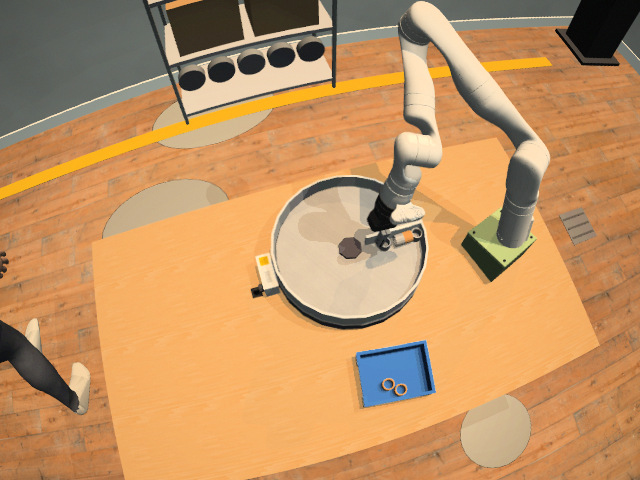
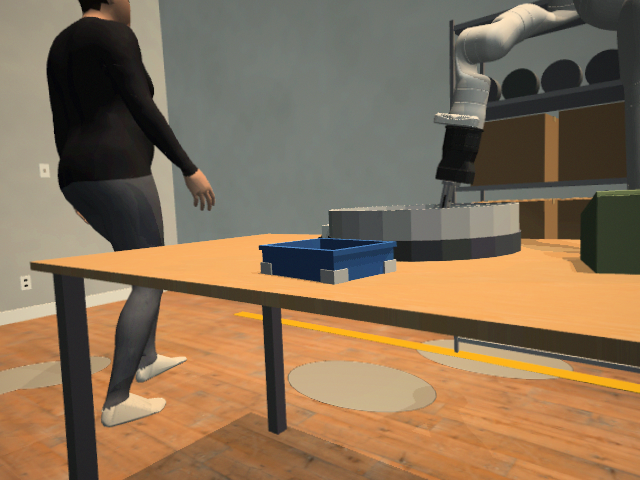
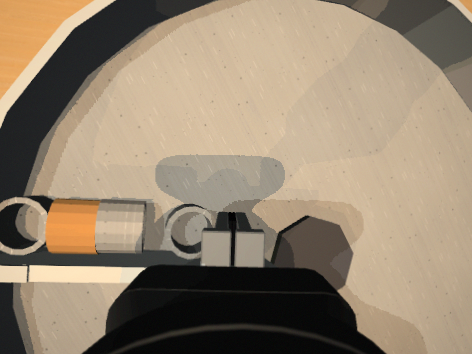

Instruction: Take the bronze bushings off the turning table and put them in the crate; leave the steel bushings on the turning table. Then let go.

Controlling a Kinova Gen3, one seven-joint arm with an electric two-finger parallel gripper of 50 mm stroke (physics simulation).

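Seen in the pictures: gripper, fingertip midpoint: [image 1: 378, 243] [image 3: 231, 230]; arm's base, origin of the base link: [image 1: 510, 235].
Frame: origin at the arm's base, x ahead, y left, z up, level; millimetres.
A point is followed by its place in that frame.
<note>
The turning table [image 1: 315, 279] @(z -50, x 574, y -6 mm) [image 2: 372, 224] @(z -32, x 440, y 132 mm) [image 3: 250, 75] @(z -51, x 397, y 49 mm) carries a row of bushings along a straight bar. A bronze bushing [image 1: 408, 236] @(z -20, x 304, y -66 mm) [image 3: 72, 226] @(z -19, x 305, y -70 mm) lies on its side, end to end with a steel bushing [image 1: 398, 239] @(z -19, x 335, y -63 mm) [image 3: 120, 226] @(z -19, x 330, y -66 mm) also on its side. One steel bushing [image 3: 21, 250] @(z -25, x 280, y -88 mm) stands on end at the row's outer end; another steel bushing [image 3: 168, 231] @(z -25, x 358, y -66 mm) stands near the hub, partly hidden by the fingers. My gripper [image 2: 444, 202] @(z -16, x 393, y -59 mm) [image 3: 231, 230] @(z -16, x 393, y -59 mm) is shut and empty above its edge. The blue crate [image 1: 382, 364] @(z -99, x 443, y 250 mm) [image 2: 297, 260] @(z -74, x 416, y 358 mm) holds two bronze bushings, one [image 1: 382, 384] @(z -74, x 458, y 307 mm) beside the other [image 1: 406, 390] @(z -76, x 400, y 339 mm).
The pale bar [image 3: 90, 274] @(z -5, x 322, y -90 mm) runs from the rim inward behind the row. A dark hub [image 1: 349, 248] @(z -43, x 468, y -73 mm) [image 3: 317, 250] @(z -43, x 466, y -69 mm) sits at the turning table's centre, and a raised rim surrounds it. A small white box [image 1: 267, 276] @(z -46, x 698, y -36 mm) stands against the rim. A person [image 2: 103, 103] stands beyond the table.
</note>
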